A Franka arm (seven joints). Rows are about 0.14 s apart.
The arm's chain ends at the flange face. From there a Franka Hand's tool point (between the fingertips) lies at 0.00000 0.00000 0.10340 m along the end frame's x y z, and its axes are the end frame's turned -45 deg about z.
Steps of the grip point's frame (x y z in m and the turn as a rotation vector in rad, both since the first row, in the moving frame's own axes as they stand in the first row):
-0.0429, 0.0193, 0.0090, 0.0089, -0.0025, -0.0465
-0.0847, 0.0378, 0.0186, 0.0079, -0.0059, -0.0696
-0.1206, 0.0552, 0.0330, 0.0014, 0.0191, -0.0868
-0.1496, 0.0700, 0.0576, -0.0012, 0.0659, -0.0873
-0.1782, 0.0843, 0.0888, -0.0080, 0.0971, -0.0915
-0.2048, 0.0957, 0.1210, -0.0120, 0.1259, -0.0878
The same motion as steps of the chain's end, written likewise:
-0.0158, 0.0444, 0.0090, 0.0045, -0.0081, -0.0465
-0.0322, 0.0867, 0.0186, 0.0014, -0.0098, -0.0696
-0.0475, 0.1259, 0.0330, 0.0145, 0.0125, -0.0868
-0.0610, 0.1602, 0.0578, 0.0457, 0.0474, -0.0873
-0.0738, 0.1925, 0.0893, 0.0630, 0.0743, -0.0915
-0.0868, 0.2212, 0.1218, 0.0805, 0.0975, -0.0878

